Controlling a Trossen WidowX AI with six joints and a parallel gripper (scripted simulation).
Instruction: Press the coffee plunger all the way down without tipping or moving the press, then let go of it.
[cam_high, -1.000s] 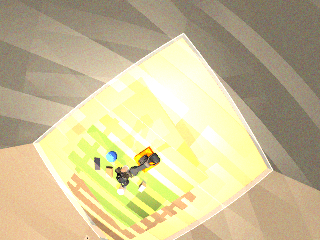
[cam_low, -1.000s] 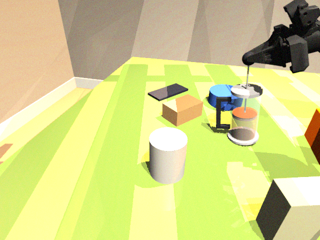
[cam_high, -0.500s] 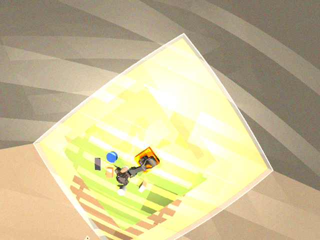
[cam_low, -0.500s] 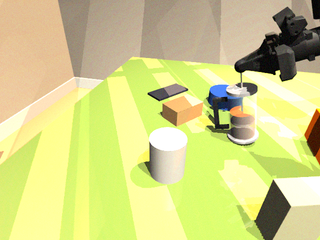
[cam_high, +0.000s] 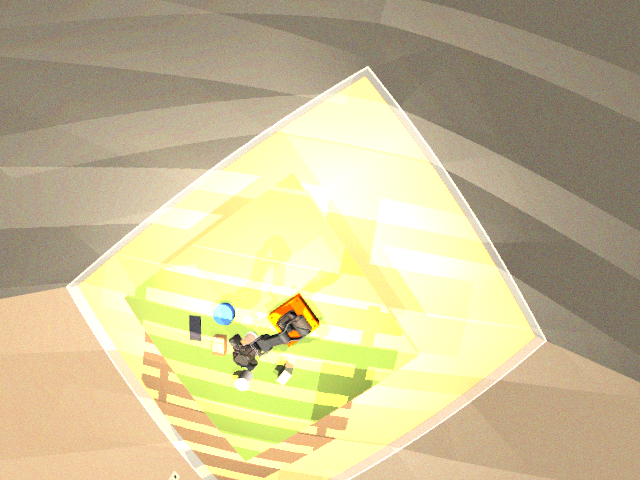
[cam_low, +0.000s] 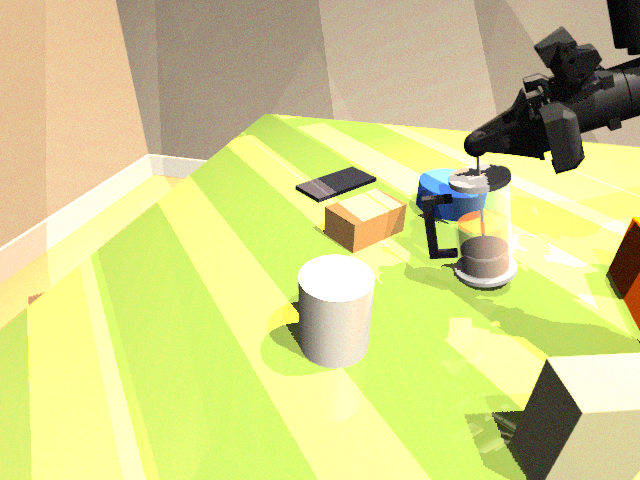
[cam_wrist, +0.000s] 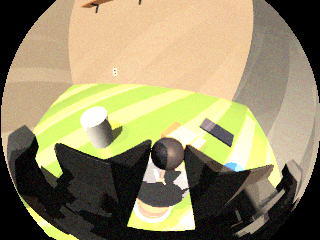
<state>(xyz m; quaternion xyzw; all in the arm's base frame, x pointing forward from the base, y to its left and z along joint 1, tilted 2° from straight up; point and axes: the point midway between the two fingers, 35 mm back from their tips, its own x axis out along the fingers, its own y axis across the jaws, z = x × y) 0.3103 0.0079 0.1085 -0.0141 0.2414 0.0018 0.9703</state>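
Right now the glass coffee press is 1 cm behind my gripper tip and 10 cm below it. Round my gripper tip: pale box (12 cm behind, 26 cm to the left, 13 cm below); flat black slab (22 cm ahead, 22 cm to the right, 19 cm below); blue bowl (20 cm to the right, 17 cm below).
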